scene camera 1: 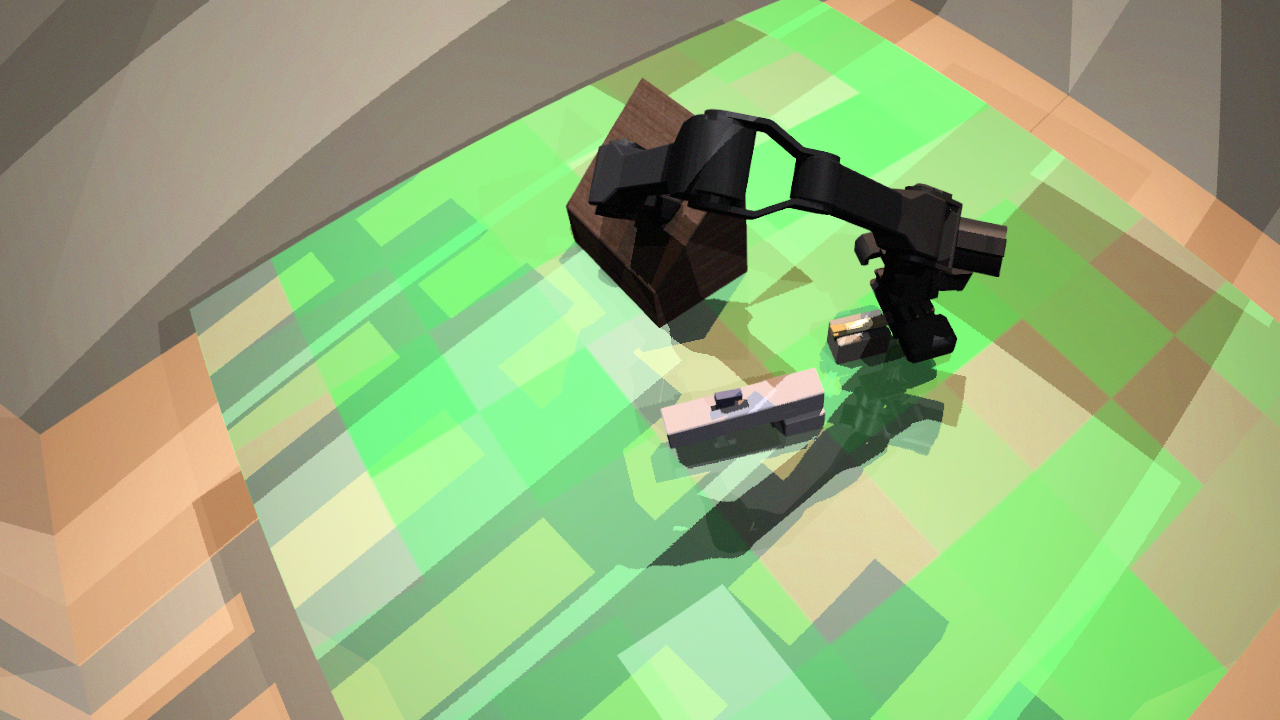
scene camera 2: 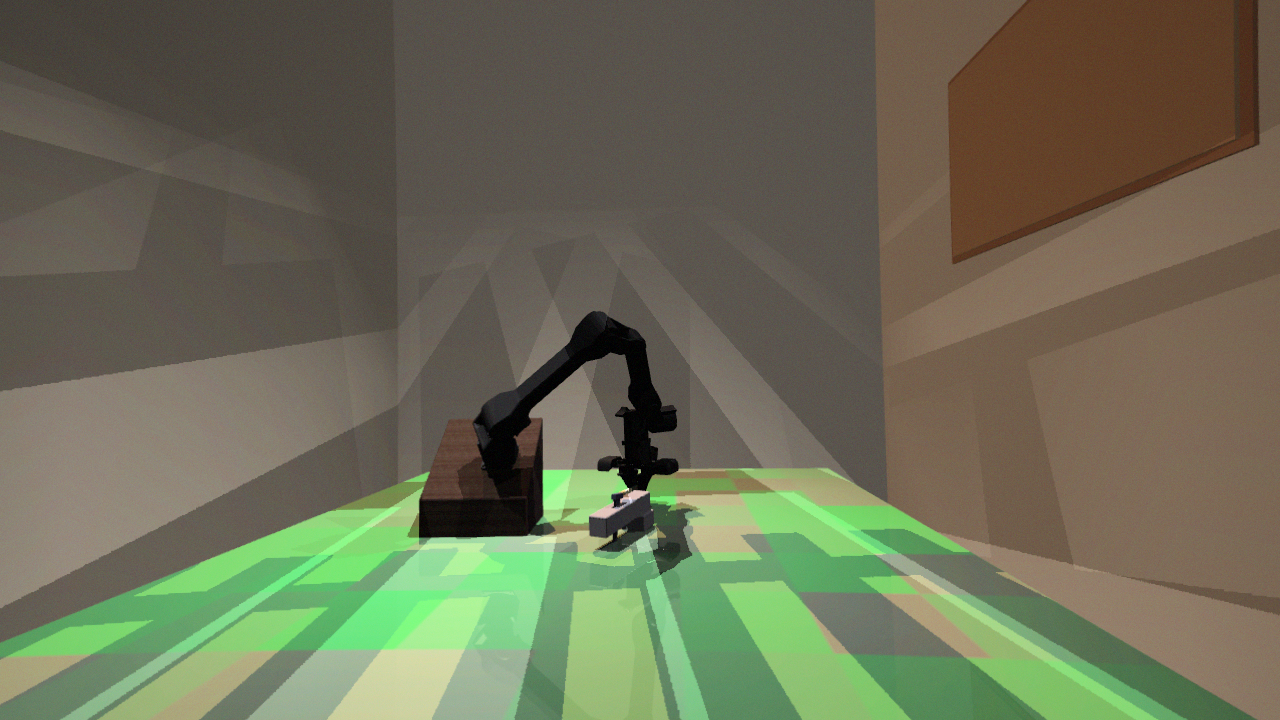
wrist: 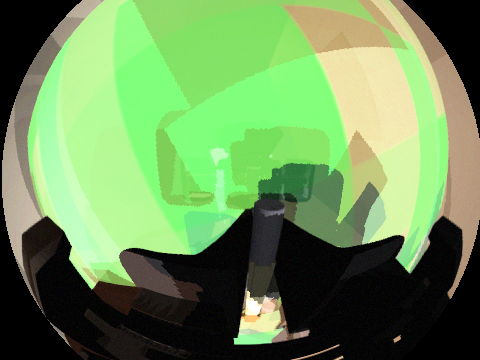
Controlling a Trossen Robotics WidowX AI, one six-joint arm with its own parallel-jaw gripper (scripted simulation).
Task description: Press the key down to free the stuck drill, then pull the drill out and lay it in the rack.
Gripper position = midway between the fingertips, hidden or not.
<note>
In view: my gripper point(scene camera 1: 895, 333), a drill point(wrist: 268, 218) and a rack point(scene camera 1: 853, 346).
My gripper also shows in scene camera 2 point(scene camera 2: 638, 502) and in the wrist view point(wrist: 257, 214).
</note>
